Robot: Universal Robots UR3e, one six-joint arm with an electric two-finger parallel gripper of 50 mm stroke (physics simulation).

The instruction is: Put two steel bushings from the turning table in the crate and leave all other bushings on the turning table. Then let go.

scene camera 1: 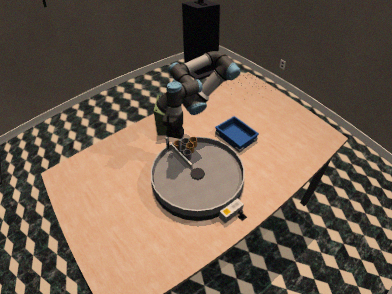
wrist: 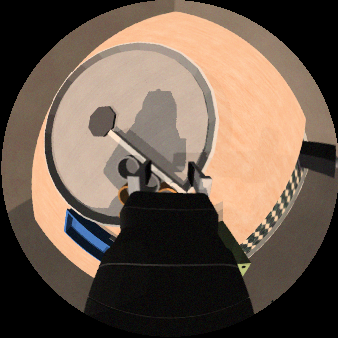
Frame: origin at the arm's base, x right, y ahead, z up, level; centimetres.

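Seen in the pictures: gripper, fingertip midpoint: point(scene camera 1: 173, 149) point(wrist: 169, 167).
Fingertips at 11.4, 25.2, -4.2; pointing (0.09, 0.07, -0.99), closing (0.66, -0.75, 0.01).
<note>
Offsets run from my fingertips to a thing's top centre, as dx, dy, dz. "spot": to the spot under its first point. Level surfaces: height alone.
The round grey turning table @(-2.7, +15.4, -3.9) point(scene camera 1: 220, 185) point(wrist: 75, 150) has a raised rim. Several bushings stand close together near its rim, beside a straight bar @(spot: -2.5, +4.3, -1.3) point(scene camera 1: 181, 155) point(wrist: 145, 158). A grey steel bushing @(spot: -5.3, +3.1, -3.5) point(scene camera 1: 187, 153) point(wrist: 129, 166) stands at the inner end of the group; another grey one @(spot: -4.4, -0.4, -4.7) point(wrist: 153, 182) is partly hidden by the gripper in the wrist view. Copper-coloured bushings point(scene camera 1: 193, 140) point(wrist: 123, 195) stand among them. My gripper point(scene camera 1: 174, 142) point(wrist: 169, 167) is open and empty, over the rim side of the bar, next to the bushings. The blue crate @(-36.6, +3.2, -5.0) point(scene camera 1: 237, 132) point(wrist: 85, 232) shows no bushing inside.
The crate stands on the wooden table @(dz -10.0) point(scene camera 1: 110, 200) point(wrist: 250, 100), beside the turning table. A small box with a yellow button @(-4.1, +38.7, -4.2) point(scene camera 1: 231, 210) sits at the rim on the far side from the arm. A dark hub @(-2.7, +15.4, -3.9) point(scene camera 1: 197, 173) point(wrist: 102, 121) rises at the turning table's centre. A green block point(scene camera 1: 161, 117) stands by the arm's base.
</note>
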